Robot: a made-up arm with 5 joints.
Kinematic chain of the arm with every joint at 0, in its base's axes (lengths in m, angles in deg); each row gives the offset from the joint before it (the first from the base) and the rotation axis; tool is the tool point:
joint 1: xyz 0 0 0.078 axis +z
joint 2: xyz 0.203 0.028 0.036 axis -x
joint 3: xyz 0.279 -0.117 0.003 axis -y
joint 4: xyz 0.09 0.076 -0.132 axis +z
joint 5: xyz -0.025 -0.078 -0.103 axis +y
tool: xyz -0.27 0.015 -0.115
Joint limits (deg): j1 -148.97..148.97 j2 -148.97..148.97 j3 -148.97..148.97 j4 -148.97..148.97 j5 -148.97..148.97
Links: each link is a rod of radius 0.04 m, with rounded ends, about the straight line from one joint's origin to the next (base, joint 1, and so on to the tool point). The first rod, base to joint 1, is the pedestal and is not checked.
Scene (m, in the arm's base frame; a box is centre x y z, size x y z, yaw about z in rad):
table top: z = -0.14
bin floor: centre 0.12 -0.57 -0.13 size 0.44 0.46 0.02 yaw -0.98
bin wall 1: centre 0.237 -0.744 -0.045 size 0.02 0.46 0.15 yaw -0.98
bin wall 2: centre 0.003 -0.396 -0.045 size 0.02 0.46 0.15 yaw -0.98
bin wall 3: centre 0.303 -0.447 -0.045 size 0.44 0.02 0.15 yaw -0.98
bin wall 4: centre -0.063 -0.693 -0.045 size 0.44 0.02 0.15 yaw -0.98
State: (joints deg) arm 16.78 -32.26 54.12 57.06 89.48
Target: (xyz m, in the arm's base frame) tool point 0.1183 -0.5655 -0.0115
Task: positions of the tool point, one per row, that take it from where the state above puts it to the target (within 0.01 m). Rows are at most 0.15 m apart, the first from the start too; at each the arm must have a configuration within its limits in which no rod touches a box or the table.
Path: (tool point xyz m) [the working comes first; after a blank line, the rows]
Joints at the target: -89.20 96.86 46.54 99.96 148.97
Straight joint move there: touches bin wall 3.

1: 0.5015 -0.1456 0.1394
2: 0.4594 -0.2372 0.1975
3: 0.4105 -0.3055 0.2432
4: 0.3627 -0.3593 0.2725
5: 0.3159 -0.4087 0.2834
6: 0.2633 -0.4606 0.2756
7: 0.2951 -0.4864 0.2305
8: 0.2881 -0.5194 0.1513
9: 0.2285 -0.5500 0.0615
10: 0.1183 -0.5655 -0.0115

